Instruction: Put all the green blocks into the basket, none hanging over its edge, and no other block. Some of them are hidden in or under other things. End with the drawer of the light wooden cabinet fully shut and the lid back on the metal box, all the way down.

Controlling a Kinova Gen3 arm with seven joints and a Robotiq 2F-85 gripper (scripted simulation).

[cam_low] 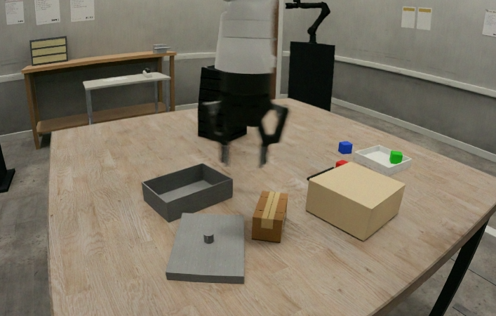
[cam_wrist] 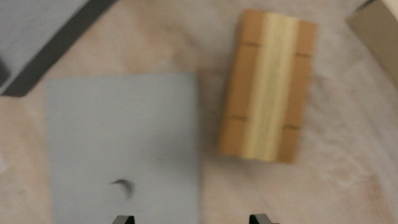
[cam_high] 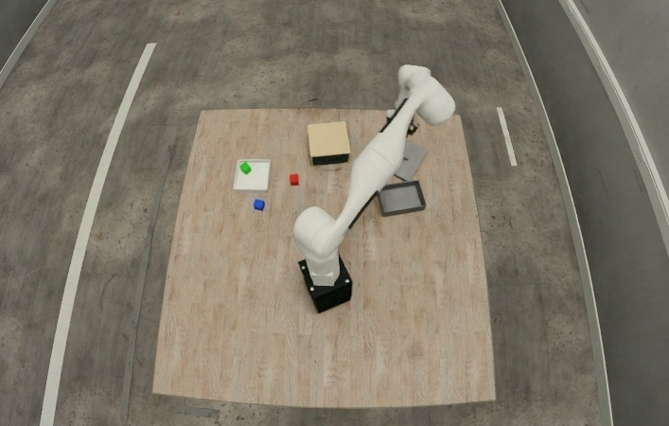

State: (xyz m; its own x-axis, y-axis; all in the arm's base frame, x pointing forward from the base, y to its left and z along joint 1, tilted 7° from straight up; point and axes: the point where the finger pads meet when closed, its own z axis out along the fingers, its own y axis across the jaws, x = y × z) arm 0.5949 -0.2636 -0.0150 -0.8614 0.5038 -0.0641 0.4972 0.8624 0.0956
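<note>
The lid lies 170 mm below my hand, 50 mm to the right of it and 20 mm behind it. The rest, counted from my hand: small cardboard box: 150 mm below, 90 mm to the left, 30 mm behind; then grey metal box: 220 mm behind, 160 mm below, 20 mm to the right; then drawer: 290 mm to the left, 150 mm below.
</note>
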